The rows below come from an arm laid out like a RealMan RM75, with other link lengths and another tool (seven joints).
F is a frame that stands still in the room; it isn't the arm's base.
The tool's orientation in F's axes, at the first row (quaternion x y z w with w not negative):
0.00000 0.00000 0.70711 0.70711
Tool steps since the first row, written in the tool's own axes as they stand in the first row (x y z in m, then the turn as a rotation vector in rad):
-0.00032 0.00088 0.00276 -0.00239 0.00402 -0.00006
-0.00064 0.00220 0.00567 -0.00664 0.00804 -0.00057
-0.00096 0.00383 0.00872 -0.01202 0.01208 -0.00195
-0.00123 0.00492 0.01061 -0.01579 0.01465 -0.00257
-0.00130 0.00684 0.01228 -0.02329 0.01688 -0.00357
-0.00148 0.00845 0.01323 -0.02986 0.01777 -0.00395
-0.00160 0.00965 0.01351 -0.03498 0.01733 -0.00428
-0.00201 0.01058 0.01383 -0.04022 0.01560 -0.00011
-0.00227 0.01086 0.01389 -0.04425 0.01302 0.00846
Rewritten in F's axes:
-0.00088 -0.00032 0.00276 -0.00402 -0.00239 -0.00006
-0.00220 -0.00064 0.00567 -0.00804 -0.00664 -0.00057
-0.00383 -0.00096 0.00872 -0.01208 -0.01202 -0.00195
-0.00492 -0.00123 0.01061 -0.01465 -0.01579 -0.00257
-0.00684 -0.00130 0.01228 -0.01688 -0.02329 -0.00357
-0.00845 -0.00148 0.01323 -0.01777 -0.02986 -0.00395
-0.00965 -0.00160 0.01351 -0.01733 -0.03498 -0.00428
-0.01058 -0.00201 0.01383 -0.01560 -0.04022 -0.00011
-0.01086 -0.00227 0.01389 -0.01302 -0.04425 0.00846

